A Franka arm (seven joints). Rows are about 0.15 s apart.
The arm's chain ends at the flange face. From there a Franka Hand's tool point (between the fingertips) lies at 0.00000 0.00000 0.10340 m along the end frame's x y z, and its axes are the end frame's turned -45 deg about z.
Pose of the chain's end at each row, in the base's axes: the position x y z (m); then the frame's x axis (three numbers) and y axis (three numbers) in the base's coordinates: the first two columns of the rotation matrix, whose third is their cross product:
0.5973 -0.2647 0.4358 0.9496 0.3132 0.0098 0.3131 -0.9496 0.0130
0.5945 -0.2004 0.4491 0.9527 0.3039 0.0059 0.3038 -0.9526 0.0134
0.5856 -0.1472 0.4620 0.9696 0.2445 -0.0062 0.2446 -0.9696 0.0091
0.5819 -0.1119 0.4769 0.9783 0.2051 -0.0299 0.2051 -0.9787 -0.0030
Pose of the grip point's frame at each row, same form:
0.5987 -0.2657 0.3324 0.4501 0.8929 -0.0023 0.8929 -0.4500 0.0161
0.5955 -0.2015 0.3457 0.4588 0.8885 -0.0053 0.8885 -0.4587 0.0136
0.5852 -0.1483 0.3586 0.5127 0.8585 -0.0108 0.8586 -0.5127 0.0021
0.5788 -0.1122 0.3735 0.5467 0.8371 -0.0190 0.8368 -0.5470 -0.0233

